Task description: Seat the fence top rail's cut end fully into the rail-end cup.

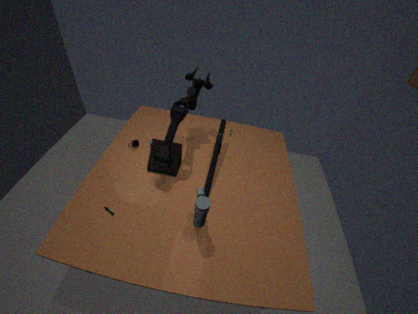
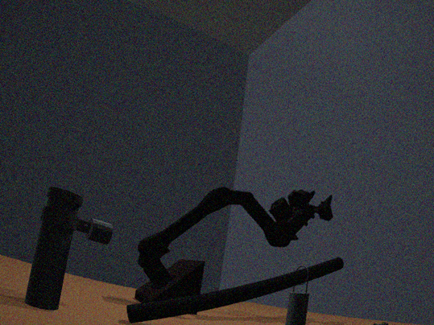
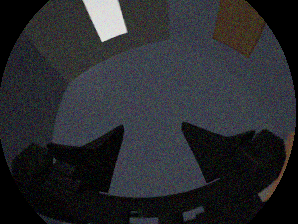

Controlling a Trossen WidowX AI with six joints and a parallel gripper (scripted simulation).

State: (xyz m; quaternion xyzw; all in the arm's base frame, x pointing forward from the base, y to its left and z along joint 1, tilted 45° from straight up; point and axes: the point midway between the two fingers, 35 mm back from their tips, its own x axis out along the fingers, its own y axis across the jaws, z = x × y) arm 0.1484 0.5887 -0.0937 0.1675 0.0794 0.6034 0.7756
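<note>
My gripper tip is 10 cm short of the rail-end cup, 76 cm to the left of it and 30 cm above it. Round my gripper tip: small dark bolt 36 cm behind, 85 cm to the right, 45 cm below; then small dark round part 42 cm behind, 35 cm to the right, 44 cm below; then short post 17 cm ahead, 29 cm to the right, 35 cm below.
</note>
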